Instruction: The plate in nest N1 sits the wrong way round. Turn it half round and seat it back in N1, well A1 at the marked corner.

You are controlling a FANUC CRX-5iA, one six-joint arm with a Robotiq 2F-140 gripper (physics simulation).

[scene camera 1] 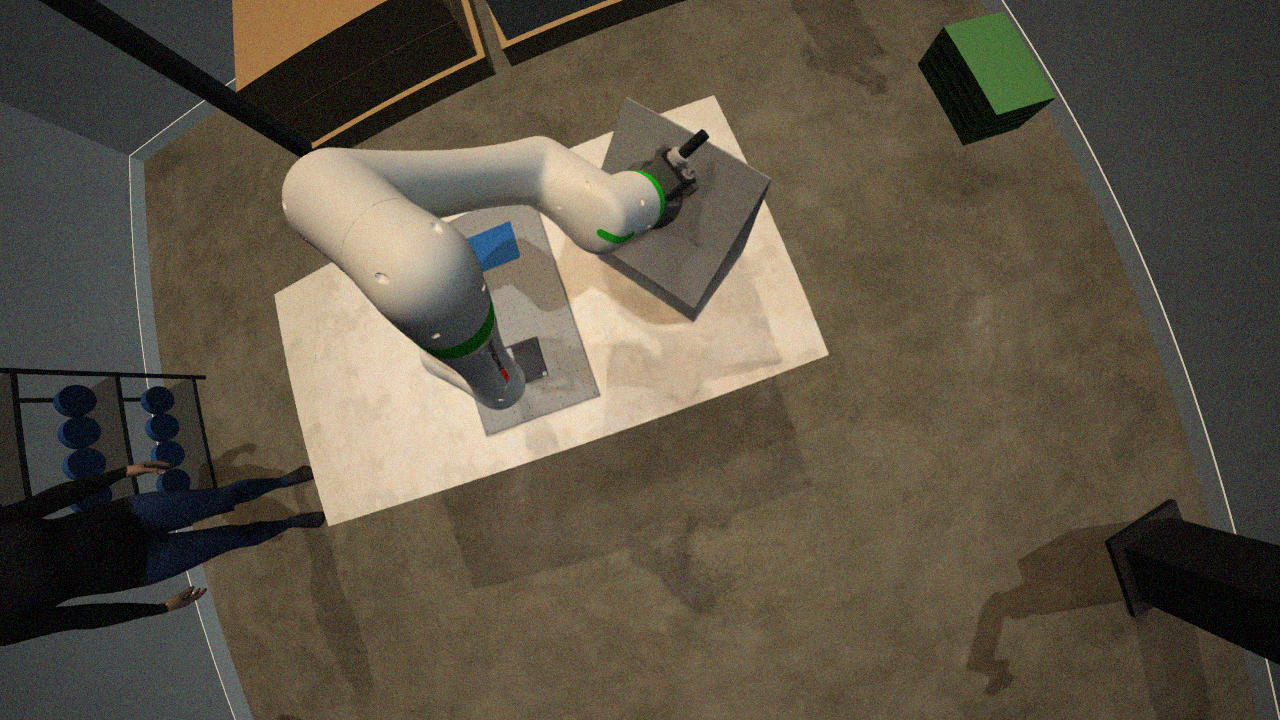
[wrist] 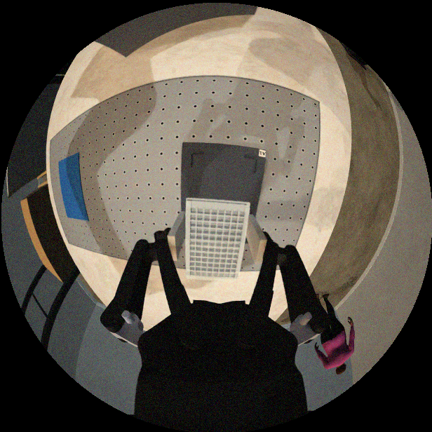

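Note:
The white well plate (wrist: 217,240) is held between the two finger pads of my gripper (wrist: 216,222), which is shut on its long sides. In the wrist view the plate hangs above the table side of the dark nest N1 (wrist: 222,172) (scene camera 1: 529,358), apart from it and covering its lower part. The nest shows a small white A1 label (wrist: 262,153) at its upper right corner in the wrist view. The plate's own A1 corner cannot be made out. In the scene view the arm hides the fingers and the plate.
The nest sits on a grey perforated board (scene camera 1: 572,358) (wrist: 135,200). A blue block (scene camera 1: 494,245) (wrist: 73,187) lies at the board's other end. A large grey box (scene camera 1: 707,214) stands on the white table (scene camera 1: 393,465), with a second robot-like arm part above it.

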